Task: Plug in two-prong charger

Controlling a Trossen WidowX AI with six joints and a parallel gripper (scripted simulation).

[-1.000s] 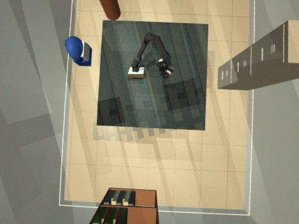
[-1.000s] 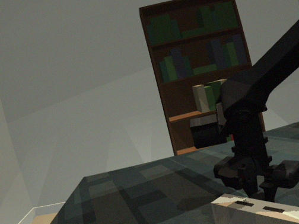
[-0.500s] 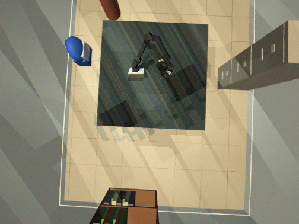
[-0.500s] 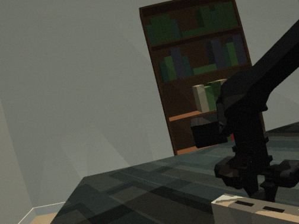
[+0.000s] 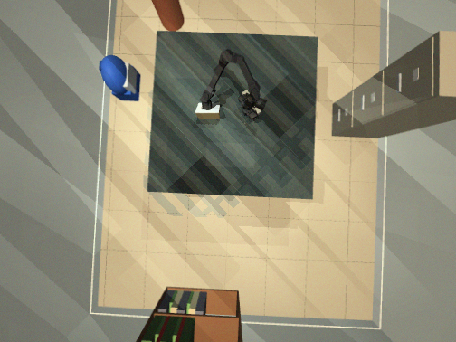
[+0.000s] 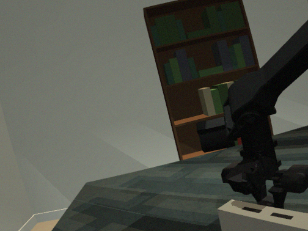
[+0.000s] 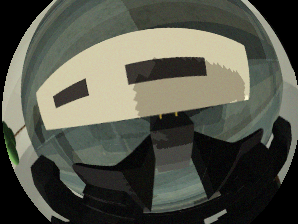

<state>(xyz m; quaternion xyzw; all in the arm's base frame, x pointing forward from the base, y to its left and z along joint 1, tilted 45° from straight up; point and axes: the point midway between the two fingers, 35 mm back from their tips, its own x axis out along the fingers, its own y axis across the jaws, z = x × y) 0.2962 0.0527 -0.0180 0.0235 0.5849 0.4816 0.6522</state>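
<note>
Right now the dark charger is 1 cm to the left of my gripper tip, 1 cm ahead of it and 1 cm above it.
</note>
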